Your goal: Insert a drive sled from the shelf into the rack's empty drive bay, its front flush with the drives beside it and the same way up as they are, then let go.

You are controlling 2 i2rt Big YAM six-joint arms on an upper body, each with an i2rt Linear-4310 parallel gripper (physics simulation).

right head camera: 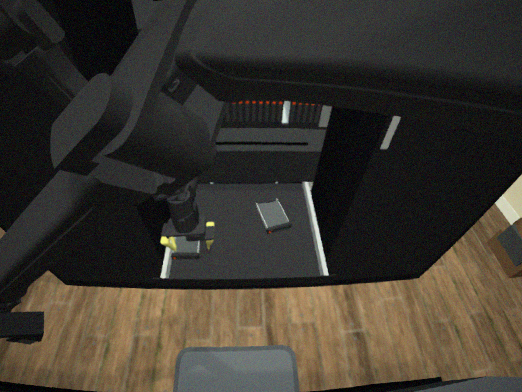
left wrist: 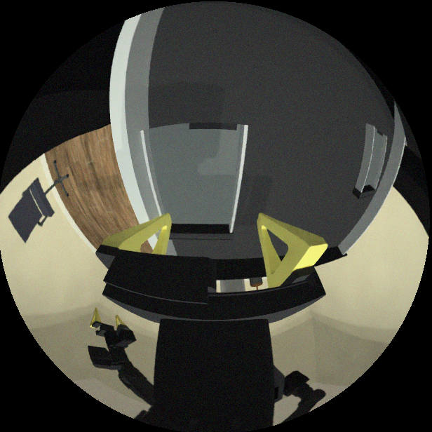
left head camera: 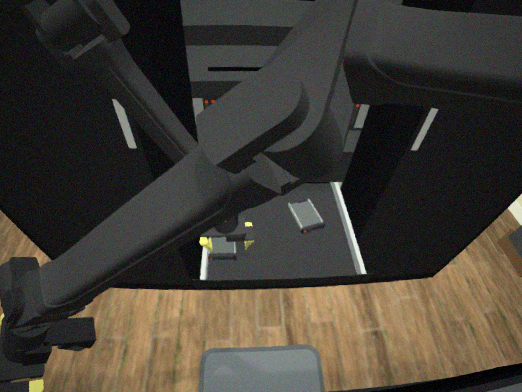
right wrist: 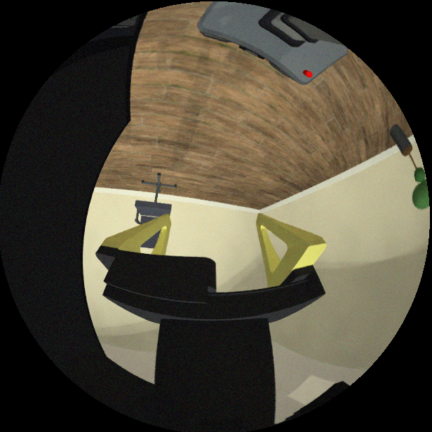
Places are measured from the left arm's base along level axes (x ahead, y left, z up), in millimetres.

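Pixels of known places: left gripper, between the fingertips: (right head camera: pixel 192 249) (left head camera: pixel 228 249); right gripper, between the fingertips: (left head camera: pixel 16 365).
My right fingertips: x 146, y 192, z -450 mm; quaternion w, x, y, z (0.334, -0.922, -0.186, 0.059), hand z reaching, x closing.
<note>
Ahead of a thing's pixels: the offset from my right fingertips to its middle. "spot": to the spot under its first point. Level surfaces: height alone.
A grey drive sled @[dx +378, dy -362, dz -152 mm] (left head camera: pixel 222 247) lies flat at the front left of the dark shelf @[dz -160 mm] (left head camera: pixel 283 237), against the left white rail; it also shows in the right head view (right head camera: pixel 186 248) and the left wrist view (left wrist: pixel 193 174). My left gripper (left head camera: pixel 226 242) hangs just above it, open, with a yellow finger on each side of the sled (left wrist: pixel 213 238). A second grey sled @[dx +471, dy -624, dz -152 mm] (left head camera: pixel 305 215) lies at an angle near the shelf's middle right (right head camera: pixel 273 215). The rack's row of drives with red lights @[spot: dx +591, dy -613, dz +147 mm] (right head camera: pixel 273 112) is behind the shelf, with one pale slot (right head camera: pixel 286 112). My right gripper (right wrist: pixel 214 214) is open and empty, away from the shelf.
White rails (left head camera: pixel 349 227) edge the shelf on both sides. Dark cabinet walls stand left and right. My arm links (left head camera: pixel 248 128) cover much of the rack in the left head view. Wooden floor @[dz -988 mm] (left head camera: pixel 283 319) lies in front, with a grey base @[dz -728 mm] (left head camera: pixel 261 369).
</note>
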